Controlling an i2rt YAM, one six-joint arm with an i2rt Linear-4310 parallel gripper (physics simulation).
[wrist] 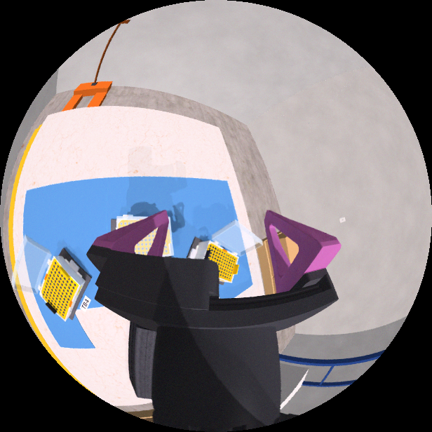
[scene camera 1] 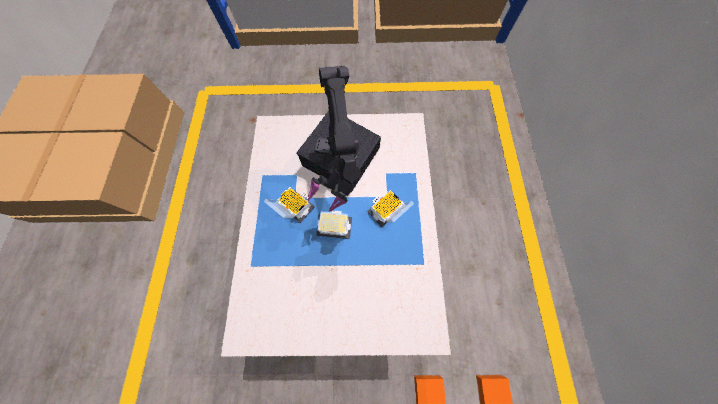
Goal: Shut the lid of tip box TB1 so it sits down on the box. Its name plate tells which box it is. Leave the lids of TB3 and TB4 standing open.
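Frame: origin at the arm's base, x ahead, y left, z up, level; millimetres.
Where they show: gripper, fingertip midpoint: [scene camera 1: 318, 205].
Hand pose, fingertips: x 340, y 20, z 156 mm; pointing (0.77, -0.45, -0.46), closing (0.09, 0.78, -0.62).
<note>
After its pixels a point has its place.
The middle tip box [scene camera 1: 332, 224] @[z -36, x 354, y 53 mm] [wrist: 129, 222] looks pale yellow under its clear lid, which lies flat on it; its name plate is not readable. Box TB4 [scene camera 1: 388, 206] @[z -56, x 220, y 283 mm] [wrist: 60, 287], plate legible in the wrist view, has its clear lid [scene camera 1: 402, 211] @[z 31, x 263, y 341 mm] [wrist: 31, 265] standing open. The third box [scene camera 1: 293, 202] @[z -56, x 279, y -151 mm] [wrist: 223, 261], at the left in the scene view, also has its lid [scene camera 1: 277, 208] @[z 34, x 345, y -180 mm] [wrist: 237, 236] standing open; its plate is not readable. My gripper [scene camera 1: 320, 203] @[z 156, x 340, y 20 mm] [wrist: 216, 215] is open and empty, above and behind the middle box, on the arm's side, apart from it.
The boxes stand on a blue mat [scene camera 1: 381, 251] @[z -113, x 418, y 286 mm] [wrist: 75, 200] on a pale table [scene camera 1: 336, 316] @[z -116, x 720, y 143 mm] [wrist: 150, 130]. The arm's dark base [scene camera 1: 369, 143] @[z -13, x -67, y 144 mm] stands behind them. Large cardboard boxes [scene camera 1: 70, 150] stand left of the table on the floor.
</note>
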